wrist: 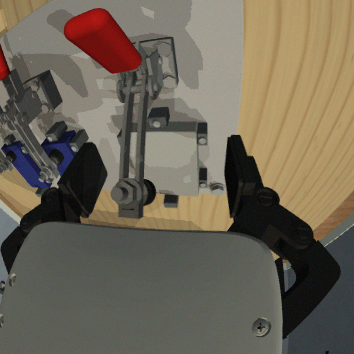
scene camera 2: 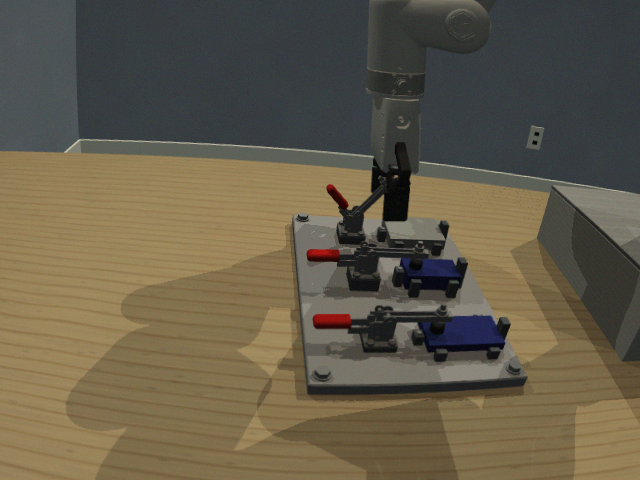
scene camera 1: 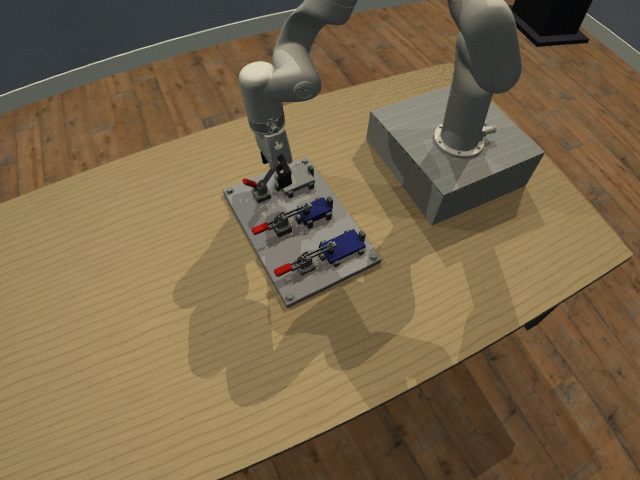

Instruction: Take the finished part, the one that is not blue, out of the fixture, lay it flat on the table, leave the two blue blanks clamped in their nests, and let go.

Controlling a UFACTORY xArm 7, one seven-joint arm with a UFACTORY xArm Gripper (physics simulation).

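Where they show: gripper, between the fingertips: (wrist: 159,154) (scene camera 2: 387,206) (scene camera 1: 277,173); arm's base, origin of its link: (scene camera 1: 458,140).
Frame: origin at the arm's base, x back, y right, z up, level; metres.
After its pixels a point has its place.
The finished part (scene camera 1: 301,183) @(x -0.390, y 0.038, z -0.082 m) (scene camera 2: 415,231) @(x -0.399, y 0.052, z -0.081 m) (wrist: 175,162) @(x -0.411, y 0.071, z -0.080 m), a light grey block, lies flat in the far nest of the grey fixture plate (scene camera 1: 310,285) @(x -0.447, y -0.220, z -0.102 m) (scene camera 2: 382,373) @(x -0.438, y -0.220, z -0.102 m) (wrist: 217,75) @(x -0.484, y 0.093, z -0.102 m). The clamp (scene camera 1: 261,191) @(x -0.489, y 0.034, z -0.073 m) (scene camera 2: 353,221) @(x -0.487, y 0.035, z -0.071 m) (wrist: 126,140) @(x -0.465, y 0.046, z -0.038 m) beside it is open, its arm raised. My gripper (scene camera 1: 276,173) @(x -0.443, y 0.061, z -0.054 m) (scene camera 2: 387,204) @(x -0.443, y 0.061, z -0.054 m) (wrist: 159,154) @(x -0.443, y 0.061, z -0.054 m) is open and empty above that nest; in the wrist view its fingers stand wide on either side of the part and the raised arm. The middle blue blank (scene camera 1: 316,210) @(x -0.382, y -0.053, z -0.077 m) (scene camera 2: 433,273) @(x -0.383, y -0.061, z -0.076 m) (wrist: 24,162) and the near blue blank (scene camera 1: 347,245) @(x -0.343, y -0.157, z -0.086 m) (scene camera 2: 470,332) @(x -0.345, y -0.157, z -0.086 m) sit in their nests under lowered clamps.
The raised clamp arm reaches close to the fingers. Two lowered clamps with red handles (scene camera 1: 260,228) @(x -0.517, y -0.076, z -0.061 m) (scene camera 1: 282,269) @(x -0.497, y -0.183, z -0.071 m) (scene camera 2: 323,255) @(x -0.516, y -0.080, z -0.062 m) (scene camera 2: 331,321) @(x -0.496, y -0.187, z -0.071 m) stand on the plate. Small posts ring the nests. The grey robot base block (scene camera 1: 439,198) @(x -0.122, y -0.138, z -0.020 m) (scene camera 2: 573,258) @(x -0.147, y 0.045, z -0.081 m) stands to the right on the wooden table (scene camera 1: 129,310) @(x -0.838, y -0.162, z -0.117 m) (scene camera 2: 155,206) @(x -0.794, y 0.085, z -0.117 m).
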